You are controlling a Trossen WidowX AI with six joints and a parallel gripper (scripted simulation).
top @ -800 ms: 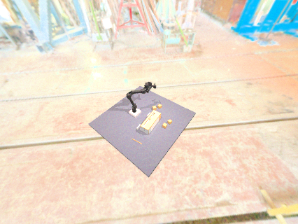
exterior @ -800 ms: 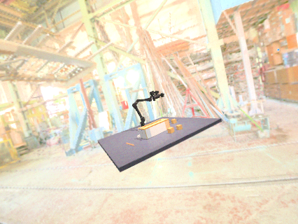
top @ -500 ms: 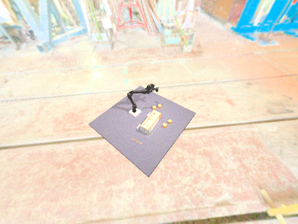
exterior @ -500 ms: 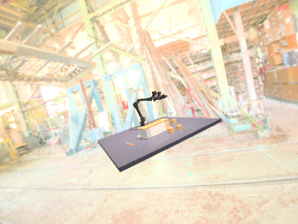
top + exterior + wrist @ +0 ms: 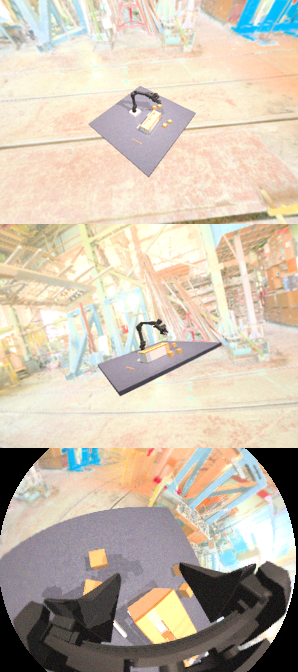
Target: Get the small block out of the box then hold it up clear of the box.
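My gripper tip is 2 cm past the small orange block, 26 cm to the left of it and 14 cm above it. The rest, counted from my gripper tip: thin orange stick 3 cm behind, 66 cm to the right, 22 cm below; clear-fronted box 4 cm behind, 29 cm to the right, 17 cm below.
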